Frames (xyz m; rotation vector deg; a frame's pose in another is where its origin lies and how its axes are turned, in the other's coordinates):
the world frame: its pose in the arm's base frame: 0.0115 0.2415 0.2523 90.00 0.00 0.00
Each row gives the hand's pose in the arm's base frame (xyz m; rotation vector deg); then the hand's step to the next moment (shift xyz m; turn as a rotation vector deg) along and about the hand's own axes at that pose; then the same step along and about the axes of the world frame.
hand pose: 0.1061 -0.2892 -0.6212 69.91 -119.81 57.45
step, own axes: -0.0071 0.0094 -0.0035 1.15 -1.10 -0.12
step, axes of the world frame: -0.0048 -0.0063 -0.0094 0.45 1.28 0.84
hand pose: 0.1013 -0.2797 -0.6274 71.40 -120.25 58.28
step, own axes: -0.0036 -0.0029 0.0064 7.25 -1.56 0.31
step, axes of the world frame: 0.0040 -0.0054 0.0041 -1.98 5.57 4.49
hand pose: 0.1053 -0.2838 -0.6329 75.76 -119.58 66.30
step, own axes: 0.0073 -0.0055 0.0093 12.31 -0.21 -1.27
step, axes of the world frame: 0.0022 0.0022 0.0127 -5.66 9.45 5.65
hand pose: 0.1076 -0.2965 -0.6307 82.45 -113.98 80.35
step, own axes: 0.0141 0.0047 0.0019 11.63 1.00 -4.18
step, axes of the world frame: -0.0098 0.0067 0.0092 -7.19 9.70 2.83
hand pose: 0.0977 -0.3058 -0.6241 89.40 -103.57 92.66
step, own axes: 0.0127 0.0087 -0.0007 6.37 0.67 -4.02
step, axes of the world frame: -0.0123 0.0050 0.0078 -4.79 5.85 0.14
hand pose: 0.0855 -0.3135 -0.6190 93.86 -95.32 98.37
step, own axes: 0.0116 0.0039 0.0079 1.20 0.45 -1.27
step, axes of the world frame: -0.0029 0.0050 0.0134 -1.42 1.07 -0.28
